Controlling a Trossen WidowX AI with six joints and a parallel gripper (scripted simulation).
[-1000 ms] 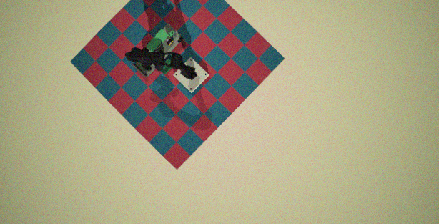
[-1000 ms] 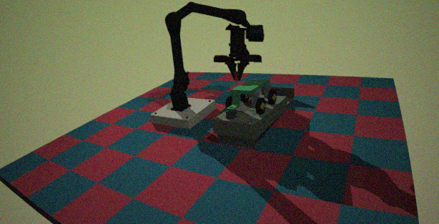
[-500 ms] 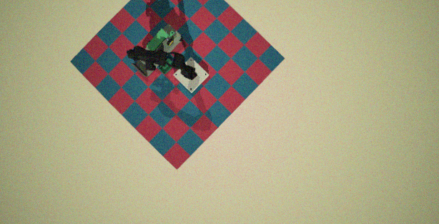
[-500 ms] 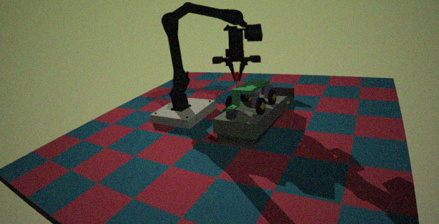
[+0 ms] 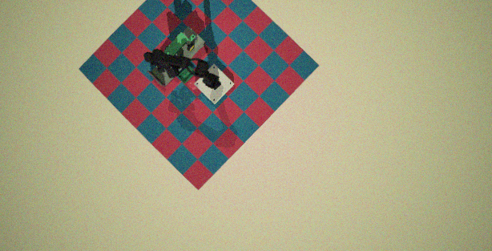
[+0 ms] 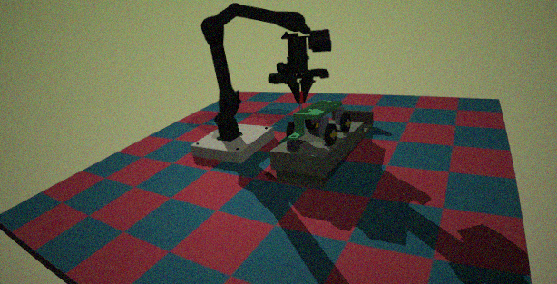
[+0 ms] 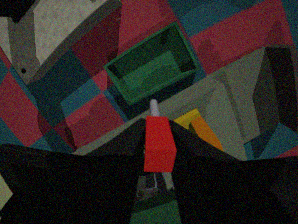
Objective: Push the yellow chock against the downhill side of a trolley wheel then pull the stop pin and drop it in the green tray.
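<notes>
My gripper tip is now 140 mm above the green tray and 30 mm past it. Also, from my gripper tip: red-headed stop pin: right at my gripper tip; then yellow chock: 50 mm below, 50 mm ahead, 10 mm to the left; then green-topped trolley: 110 mm ahead, 90 mm to the right, 20 mm below.
</notes>
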